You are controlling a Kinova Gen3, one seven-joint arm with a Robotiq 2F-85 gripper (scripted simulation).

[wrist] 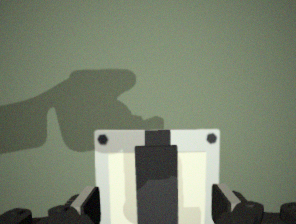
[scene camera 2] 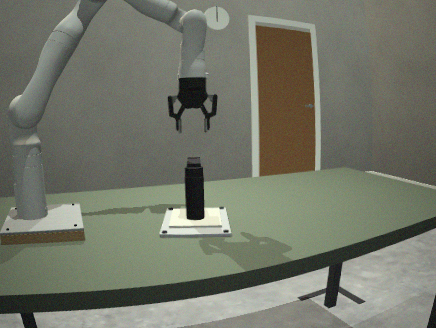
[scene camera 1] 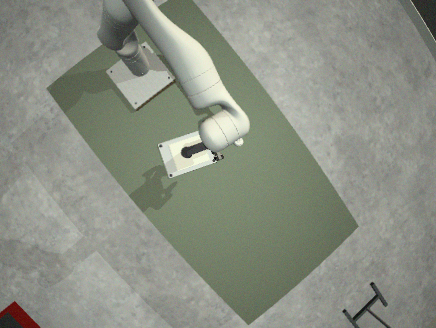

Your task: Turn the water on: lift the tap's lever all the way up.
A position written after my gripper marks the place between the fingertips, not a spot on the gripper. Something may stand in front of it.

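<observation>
I can see my gripper (scene camera 2: 192,132) from here. The wrist view gives me the gripper (wrist: 155,202) as well.
</observation>
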